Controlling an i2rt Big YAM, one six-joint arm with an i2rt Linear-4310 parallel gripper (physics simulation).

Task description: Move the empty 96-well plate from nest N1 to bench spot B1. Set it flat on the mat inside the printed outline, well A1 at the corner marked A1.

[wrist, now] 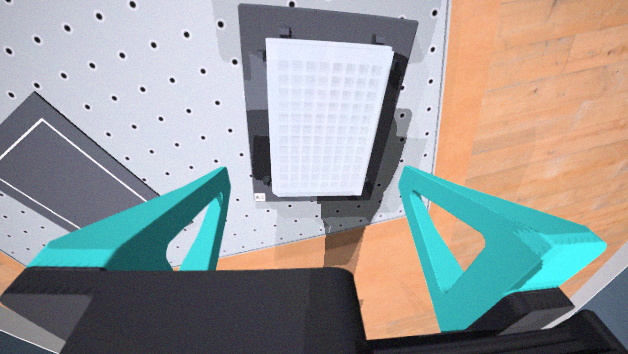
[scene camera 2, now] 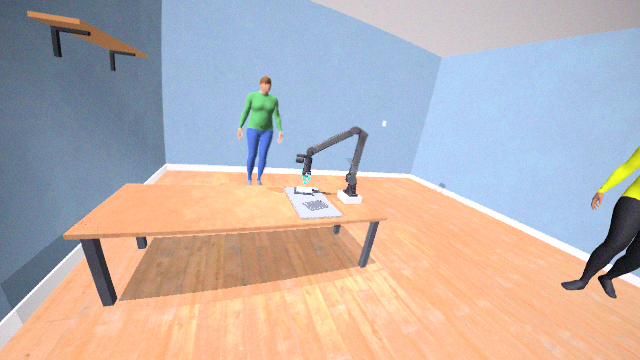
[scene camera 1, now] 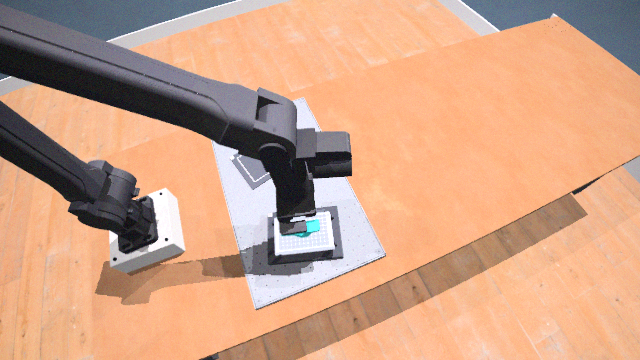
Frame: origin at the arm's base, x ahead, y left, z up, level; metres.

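Seen in the pictures: gripper, fingertip midpoint: (wrist: 317,175) (scene camera 2: 304,182) (scene camera 1: 302,214); arm's base, link origin: (scene camera 2: 350,193) (scene camera 1: 138,224).
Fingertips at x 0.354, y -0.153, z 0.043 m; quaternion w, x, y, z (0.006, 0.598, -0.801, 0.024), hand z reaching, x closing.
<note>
Offsets run from my fingertips to a thing's top centre. "spot": to the spot under its first point. Level surfaces: height alone.
The white 96-well plate @[0.010 m back, 0.011 m right, 0.063 m down] (scene camera 1: 322,244) (scene camera 2: 303,190) (wrist: 325,120) sits in the dark nest N1 @[0.010 m back, 0.011 m right, 0.067 m down] (scene camera 1: 338,237) (wrist: 327,22). In the wrist view an A1 label @[spot: 0.064 m back, 0.066 m left, 0.077 m down] (wrist: 259,197) is at the nest's lower left corner. My gripper (scene camera 1: 306,231) (scene camera 2: 306,180) (wrist: 317,175) is open and empty, pointing down above the plate. In the wrist view the plate shows beyond and between the teal fingertips, apart from them. The dark mat of bench spot B1 @[spot: 0.057 m back, 0.211 m left, 0.087 m down] (scene camera 1: 255,168) (scene camera 2: 316,205) (wrist: 65,180) has a white printed outline. The arm hides part of it in scene camera 1, and its A1 mark is not readable.
Nest and mat lie on a light grey perforated board @[0.005 m back, 0.141 m left, 0.088 m down] (scene camera 1: 360,235) (scene camera 2: 325,213) (wrist: 175,95) on the wooden table @[0.102 m down] (scene camera 1: 475,125) (scene camera 2: 200,210). The arm's white base block (scene camera 1: 172,225) (scene camera 2: 350,198) stands beside the board. Two people (scene camera 2: 262,110) (scene camera 2: 625,215) stand away from the table.
</note>
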